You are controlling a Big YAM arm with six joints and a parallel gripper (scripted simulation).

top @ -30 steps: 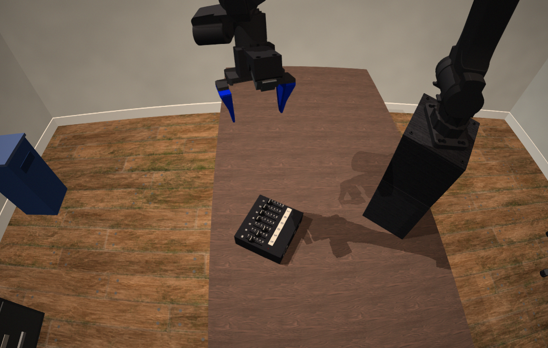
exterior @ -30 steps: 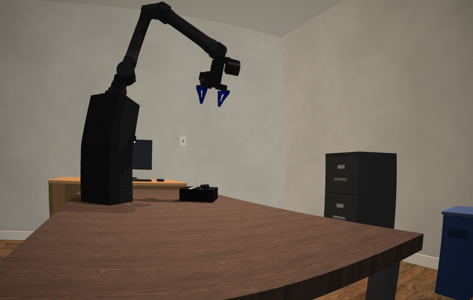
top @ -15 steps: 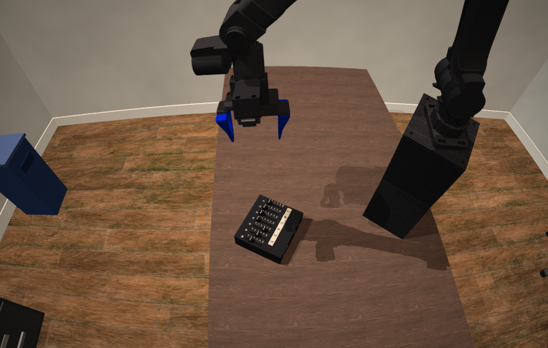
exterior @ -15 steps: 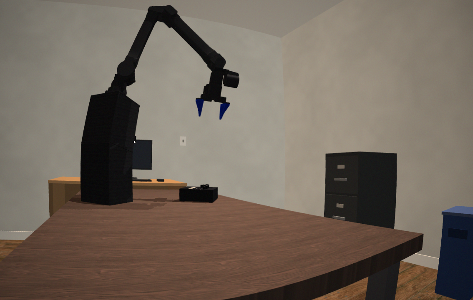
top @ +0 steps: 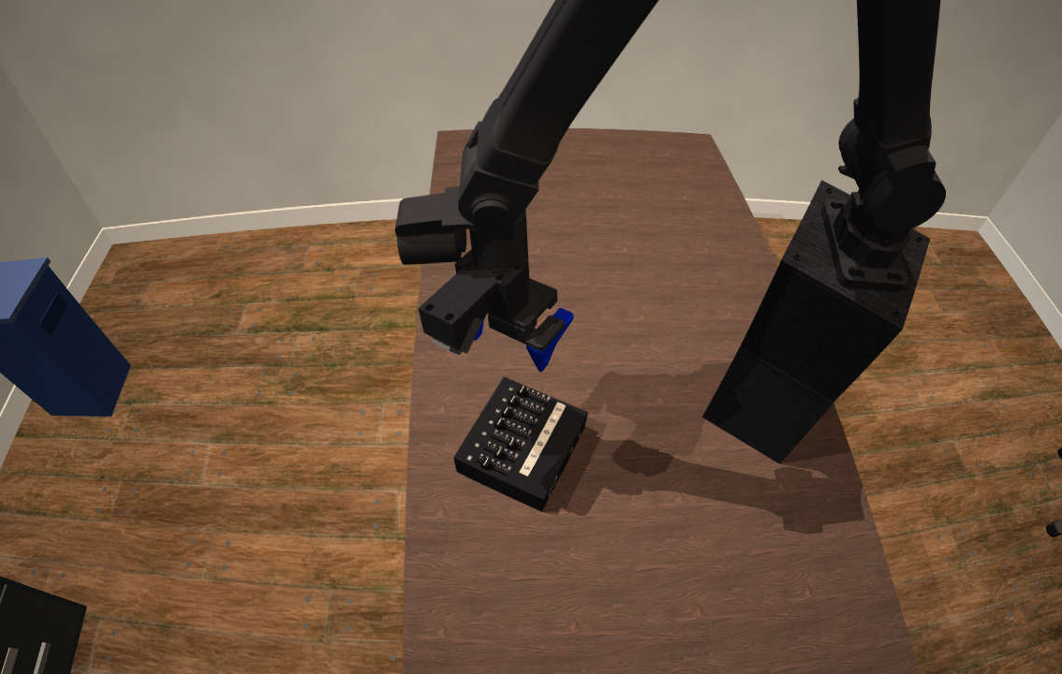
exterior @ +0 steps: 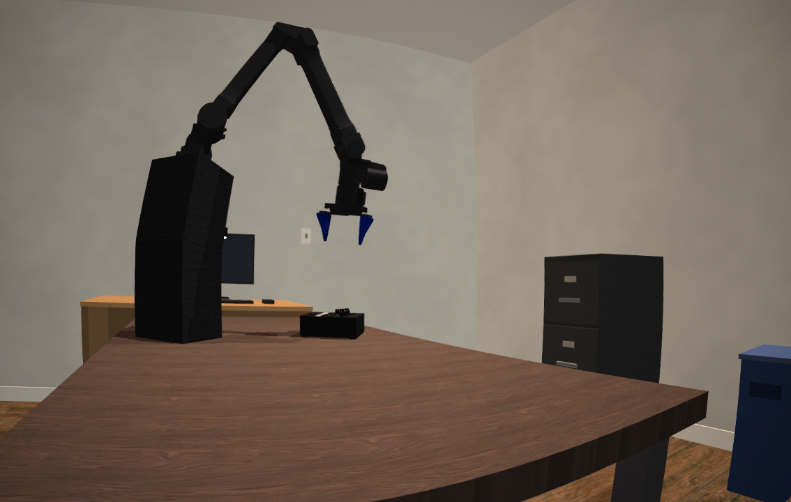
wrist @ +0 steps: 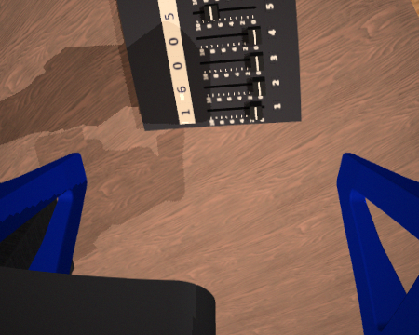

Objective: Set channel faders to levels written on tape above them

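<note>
Right now the fader 2 is 40 mm to the right of my hand and 190 mm below it. Round my hand: fader 4 (20 mm ahead, 190 mm below); then fader 5 (10 mm behind, 30 mm to the left, 190 mm below); then fader 3 (10 mm ahead, 20 mm to the right, 190 mm below).
</note>
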